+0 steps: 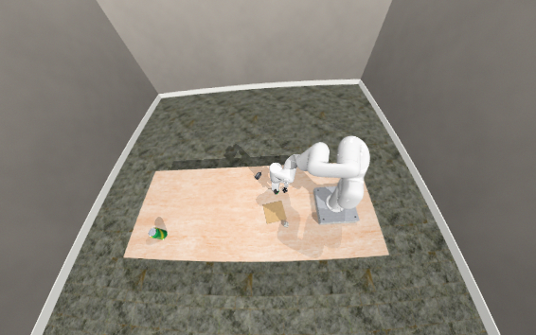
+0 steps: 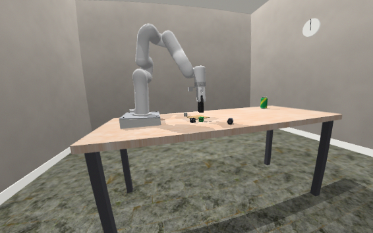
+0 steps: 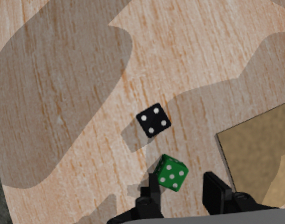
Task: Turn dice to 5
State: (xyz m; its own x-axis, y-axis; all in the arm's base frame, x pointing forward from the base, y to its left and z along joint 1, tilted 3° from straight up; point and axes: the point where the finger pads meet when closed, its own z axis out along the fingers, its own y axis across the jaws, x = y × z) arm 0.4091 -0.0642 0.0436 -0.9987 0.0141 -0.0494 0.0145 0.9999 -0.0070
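The green die is 7 cm below my hand. The rest, counted from my hand: dark tool (16 cm ahead, 13 cm to the right, 7 cm below); tan mat (15 cm to the left, 8 cm below); black die (7 cm below, 6 cm behind, 2 cm to the right).
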